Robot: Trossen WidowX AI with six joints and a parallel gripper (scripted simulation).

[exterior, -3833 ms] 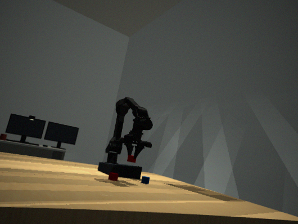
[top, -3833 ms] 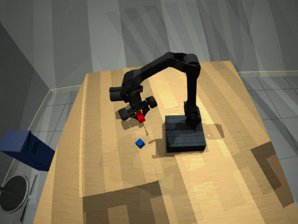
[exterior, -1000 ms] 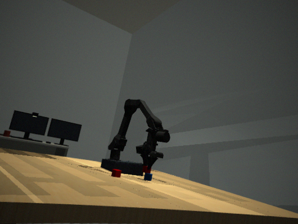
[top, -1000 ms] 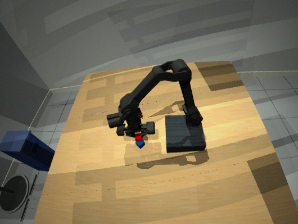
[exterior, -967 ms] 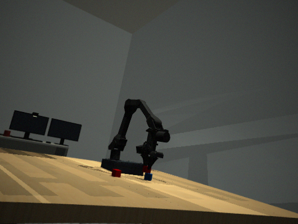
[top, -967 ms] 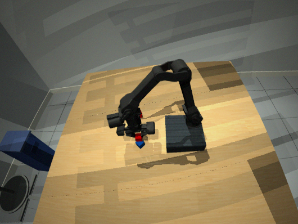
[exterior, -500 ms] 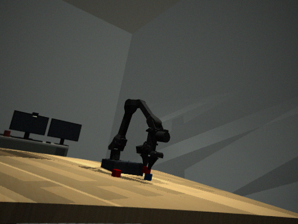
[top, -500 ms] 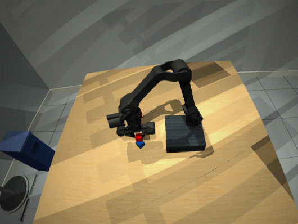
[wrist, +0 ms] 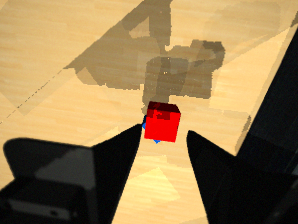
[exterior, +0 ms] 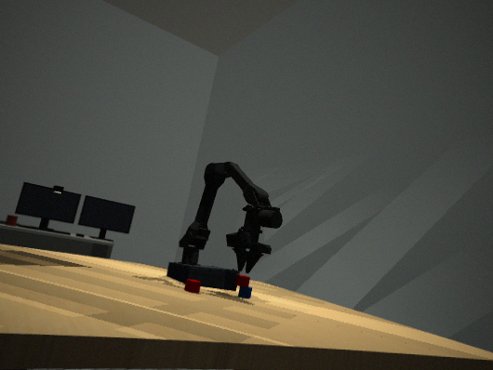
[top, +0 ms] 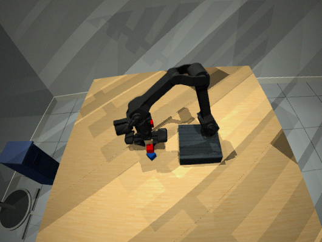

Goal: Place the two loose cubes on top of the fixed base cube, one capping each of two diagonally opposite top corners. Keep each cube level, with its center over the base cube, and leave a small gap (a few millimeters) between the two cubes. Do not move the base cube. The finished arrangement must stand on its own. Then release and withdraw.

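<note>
The blue cube is 20 mm to the left of my gripper tip and 60 mm below it.
</note>
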